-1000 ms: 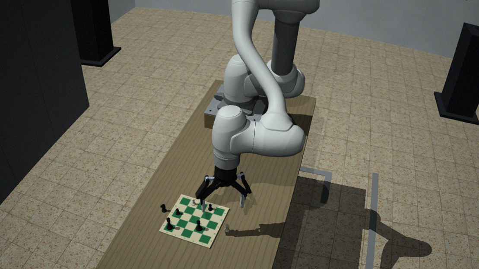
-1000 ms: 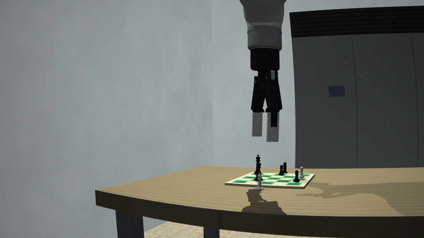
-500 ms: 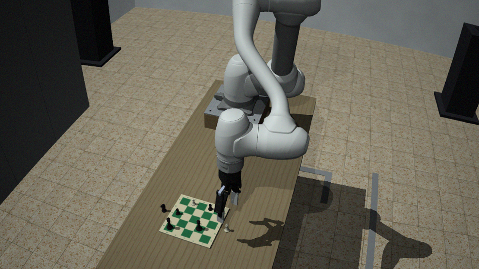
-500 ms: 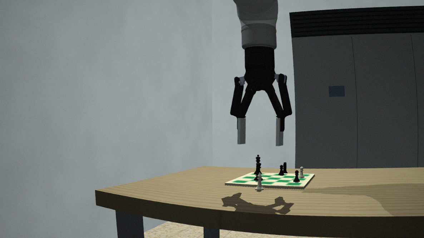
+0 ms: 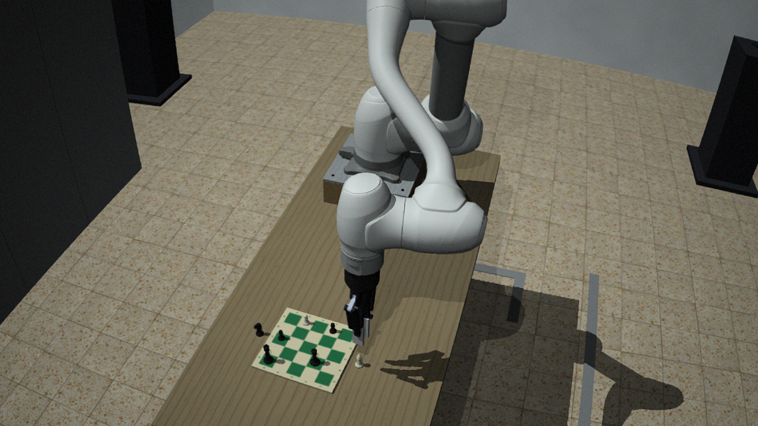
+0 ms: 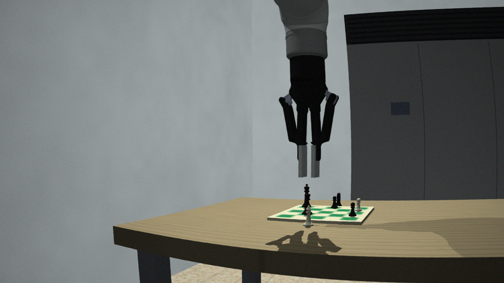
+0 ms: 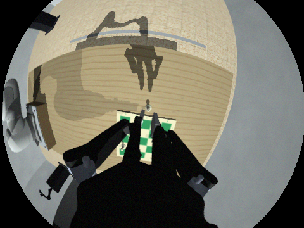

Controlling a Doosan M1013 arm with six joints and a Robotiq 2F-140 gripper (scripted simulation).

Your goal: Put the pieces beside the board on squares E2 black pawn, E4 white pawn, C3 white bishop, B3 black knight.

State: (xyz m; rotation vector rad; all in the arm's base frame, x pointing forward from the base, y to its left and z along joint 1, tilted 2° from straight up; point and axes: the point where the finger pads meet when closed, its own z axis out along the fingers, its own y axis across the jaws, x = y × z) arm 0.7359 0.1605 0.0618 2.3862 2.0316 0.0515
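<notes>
Right now the white bishop is 11 cm below my hand. Also, from my hand: white pawn 9 cm behind, 18 cm to the right, 12 cm below; then black knight 2 cm behind, 28 cm to the right, 12 cm below; then green-and-cream chessboard 1 cm behind, 14 cm to the right, 13 cm below.
</notes>
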